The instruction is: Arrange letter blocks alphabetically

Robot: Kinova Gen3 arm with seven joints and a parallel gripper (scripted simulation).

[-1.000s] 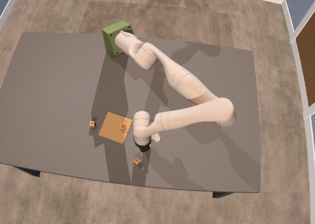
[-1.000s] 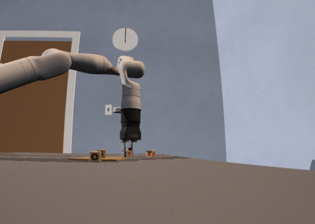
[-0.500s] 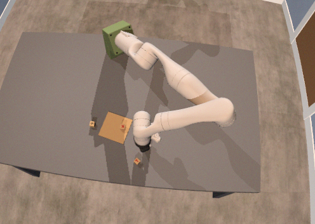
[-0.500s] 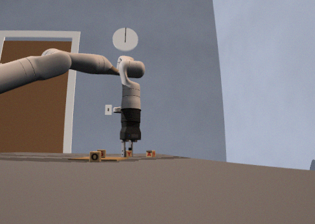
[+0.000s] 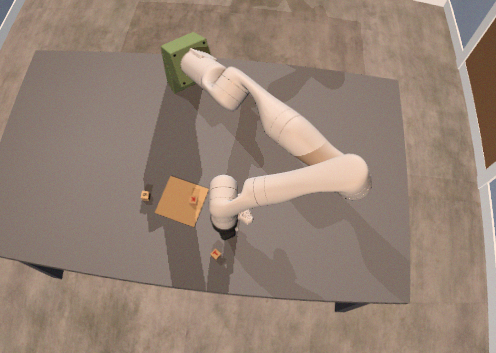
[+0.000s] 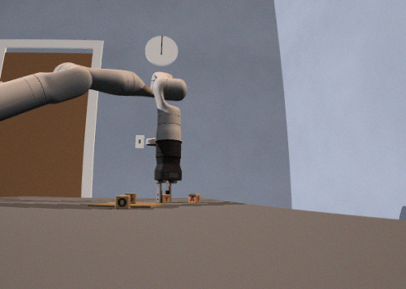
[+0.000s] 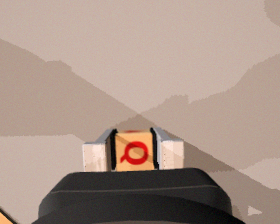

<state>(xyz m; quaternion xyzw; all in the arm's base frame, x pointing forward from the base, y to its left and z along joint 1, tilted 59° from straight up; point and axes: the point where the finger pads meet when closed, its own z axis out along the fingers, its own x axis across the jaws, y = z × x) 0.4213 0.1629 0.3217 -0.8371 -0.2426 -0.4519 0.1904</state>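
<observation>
My gripper is now 10 mm past the orange mat, 190 mm to the left of it and 20 mm above it.
</observation>
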